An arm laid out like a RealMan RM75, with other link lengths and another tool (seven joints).
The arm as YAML. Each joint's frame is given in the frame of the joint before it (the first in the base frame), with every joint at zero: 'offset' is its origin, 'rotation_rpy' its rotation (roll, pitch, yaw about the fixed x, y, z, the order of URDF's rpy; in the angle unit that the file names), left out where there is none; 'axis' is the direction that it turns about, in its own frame. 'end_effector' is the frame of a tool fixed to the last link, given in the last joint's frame.
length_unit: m
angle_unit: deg
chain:
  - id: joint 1
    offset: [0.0, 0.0, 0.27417]
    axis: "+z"
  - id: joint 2
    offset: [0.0, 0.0, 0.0]
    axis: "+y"
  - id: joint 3
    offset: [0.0, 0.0, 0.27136]
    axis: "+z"
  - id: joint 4
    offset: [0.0, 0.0, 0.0]
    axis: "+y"
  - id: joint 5
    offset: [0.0, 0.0, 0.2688]
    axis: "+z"
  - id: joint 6
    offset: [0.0, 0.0, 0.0]
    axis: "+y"
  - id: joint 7
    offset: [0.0, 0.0, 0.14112]
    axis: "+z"
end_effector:
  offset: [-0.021, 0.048, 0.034]
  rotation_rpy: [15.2, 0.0, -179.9]
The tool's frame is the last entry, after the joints.
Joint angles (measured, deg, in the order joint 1, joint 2, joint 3, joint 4, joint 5, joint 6, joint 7), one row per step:
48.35 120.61 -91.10 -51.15 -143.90 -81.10 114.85
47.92 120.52 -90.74 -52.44 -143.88 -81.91 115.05
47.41 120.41 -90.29 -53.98 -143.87 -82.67 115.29
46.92 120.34 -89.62 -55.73 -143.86 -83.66 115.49
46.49 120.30 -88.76 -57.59 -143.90 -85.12 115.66
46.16 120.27 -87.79 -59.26 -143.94 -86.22 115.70
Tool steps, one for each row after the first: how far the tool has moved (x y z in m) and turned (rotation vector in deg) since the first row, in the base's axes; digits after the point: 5 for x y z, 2 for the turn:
-0.00287 -0.00016 0.00352 0.14 0.39 -0.06
-0.00631 0.00026 0.00767 0.50 0.91 -0.03
-0.01092 0.00065 0.01270 0.84 1.57 0.03
-0.01601 0.00031 0.01886 0.95 2.17 -0.02
-0.02095 0.00108 0.02483 1.30 2.88 0.09

